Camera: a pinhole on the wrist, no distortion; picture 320 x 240 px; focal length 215.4 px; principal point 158.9 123.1 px. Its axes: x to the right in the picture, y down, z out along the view. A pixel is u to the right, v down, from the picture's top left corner.
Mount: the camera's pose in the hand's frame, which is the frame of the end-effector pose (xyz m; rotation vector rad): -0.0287 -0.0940 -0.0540 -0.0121 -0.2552 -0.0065
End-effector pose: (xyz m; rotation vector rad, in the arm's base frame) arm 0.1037 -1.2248 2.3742 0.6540 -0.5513 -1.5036
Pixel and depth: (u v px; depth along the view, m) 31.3 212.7 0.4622
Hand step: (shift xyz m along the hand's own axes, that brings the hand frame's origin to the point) -0.4088 0.1055 0.3219
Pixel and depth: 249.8 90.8 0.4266
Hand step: 0.0373 -0.1534 0.4049
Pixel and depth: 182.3 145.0 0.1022
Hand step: -0.0437 -0.0824 0.0476
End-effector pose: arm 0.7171 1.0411 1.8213 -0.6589 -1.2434 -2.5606
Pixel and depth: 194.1 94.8 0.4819
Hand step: -0.0746 -0.1515 0.4328
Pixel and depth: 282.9 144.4 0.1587
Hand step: 0.0198 -0.0767 0.1224
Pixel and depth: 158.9 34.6 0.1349
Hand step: -0.0632 -0.1477 0.0771
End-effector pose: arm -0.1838 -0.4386 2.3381 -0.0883 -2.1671 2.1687
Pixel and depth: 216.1 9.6 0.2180
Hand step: -0.0286 -0.2064 0.1728
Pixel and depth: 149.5 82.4 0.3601
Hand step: -0.1353 -0.1574 0.2912
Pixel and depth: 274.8 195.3 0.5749
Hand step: 0.1270 0.1045 0.5782
